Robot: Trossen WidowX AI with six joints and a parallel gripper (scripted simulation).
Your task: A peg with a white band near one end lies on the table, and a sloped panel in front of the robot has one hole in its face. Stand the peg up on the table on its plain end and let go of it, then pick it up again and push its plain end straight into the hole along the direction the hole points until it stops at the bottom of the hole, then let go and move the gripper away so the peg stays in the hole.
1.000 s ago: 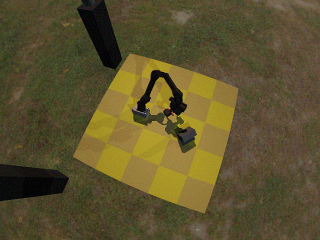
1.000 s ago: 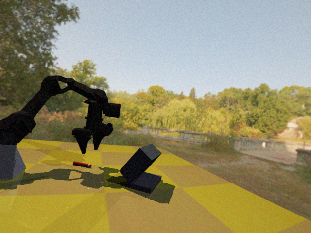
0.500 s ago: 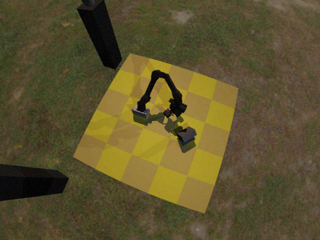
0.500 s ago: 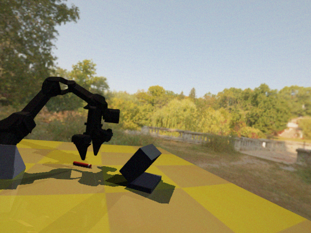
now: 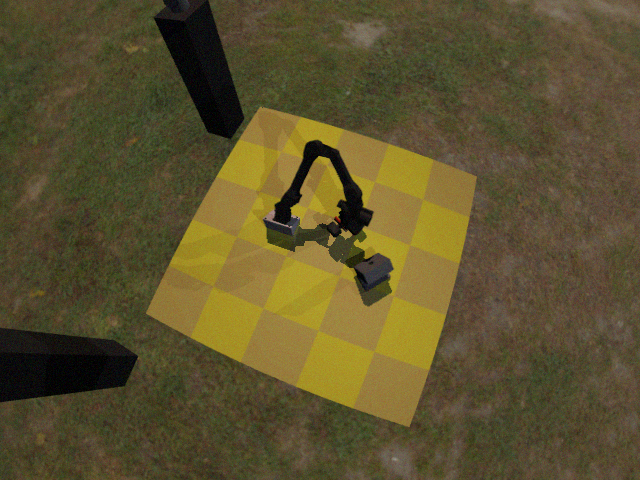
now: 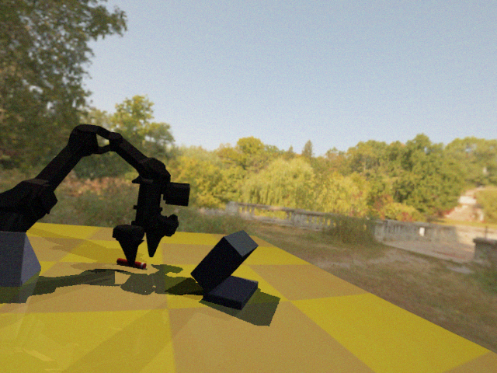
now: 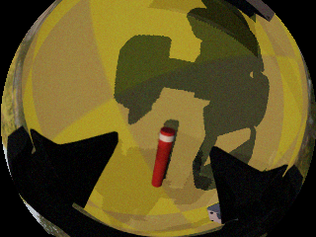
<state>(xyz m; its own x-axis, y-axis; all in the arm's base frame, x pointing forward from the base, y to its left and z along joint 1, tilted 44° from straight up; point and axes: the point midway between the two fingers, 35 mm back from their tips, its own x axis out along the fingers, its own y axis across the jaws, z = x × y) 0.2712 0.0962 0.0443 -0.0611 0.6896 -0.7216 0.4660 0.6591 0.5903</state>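
Right now the red peg is 10 mm behind my gripper tip, 10 mm to the left of it and 10 mm below it. Round my gripper tip: flat dark foot (200 mm ahead, 170 mm to the right, 10 mm below); dark sloped panel (190 mm ahead, 150 mm to the right, 60 mm above).
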